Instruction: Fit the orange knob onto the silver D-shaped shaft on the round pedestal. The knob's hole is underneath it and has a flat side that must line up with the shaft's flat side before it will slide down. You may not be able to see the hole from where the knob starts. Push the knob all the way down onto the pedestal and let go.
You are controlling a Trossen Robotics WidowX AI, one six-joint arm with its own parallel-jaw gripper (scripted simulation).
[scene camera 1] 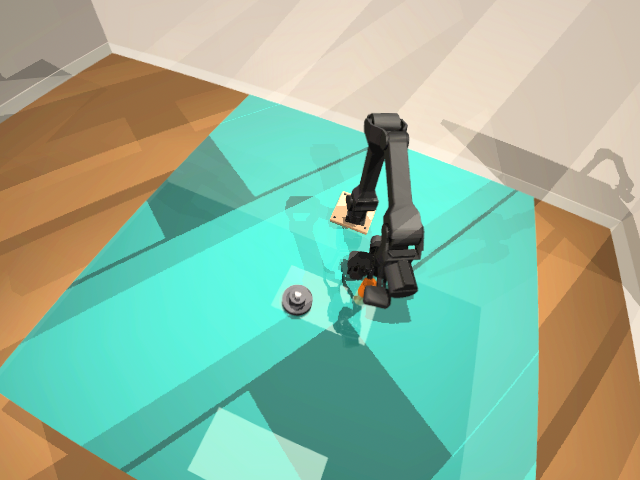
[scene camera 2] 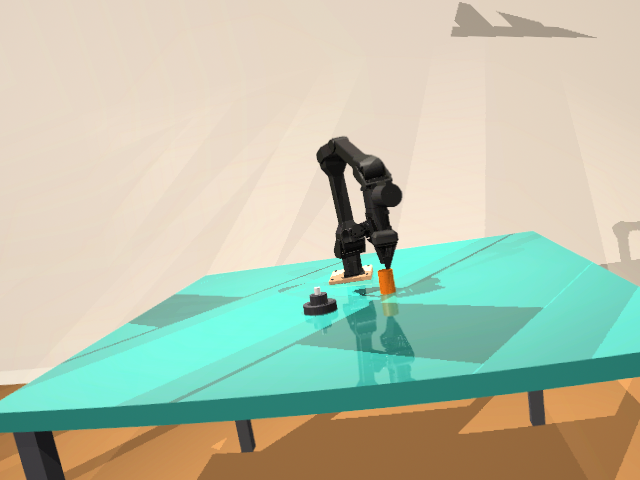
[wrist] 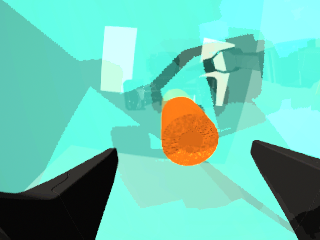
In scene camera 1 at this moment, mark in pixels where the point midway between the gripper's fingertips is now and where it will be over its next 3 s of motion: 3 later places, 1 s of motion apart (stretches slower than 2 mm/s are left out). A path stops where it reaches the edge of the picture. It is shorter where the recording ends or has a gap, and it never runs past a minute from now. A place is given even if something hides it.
The gripper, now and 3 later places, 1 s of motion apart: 371,283; 366,290; 370,285; 379,270
